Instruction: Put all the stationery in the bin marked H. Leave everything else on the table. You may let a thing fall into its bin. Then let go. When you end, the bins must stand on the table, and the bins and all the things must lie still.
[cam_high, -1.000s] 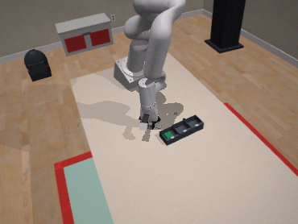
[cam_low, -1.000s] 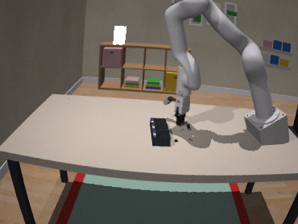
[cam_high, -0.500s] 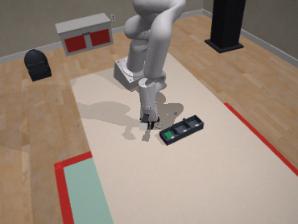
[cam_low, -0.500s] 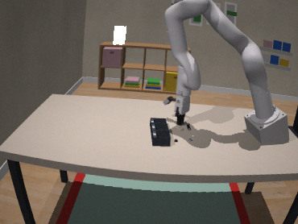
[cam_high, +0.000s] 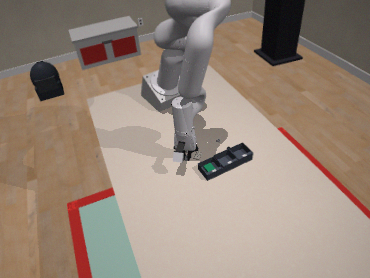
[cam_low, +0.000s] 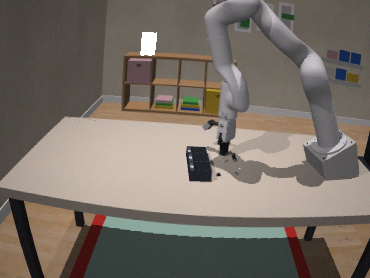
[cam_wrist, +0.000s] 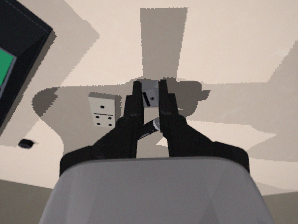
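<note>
The green flat piece lies 11 cm ahead of my hand, 7 cm to the left of it and 1 cm below it. The rest, counted from my hand: white domino-like piece 6 cm to the left, 2 cm below; black stick 5 cm behind, 4 cm to the left, 2 cm below; grey-white piece 1 cm below.
</note>
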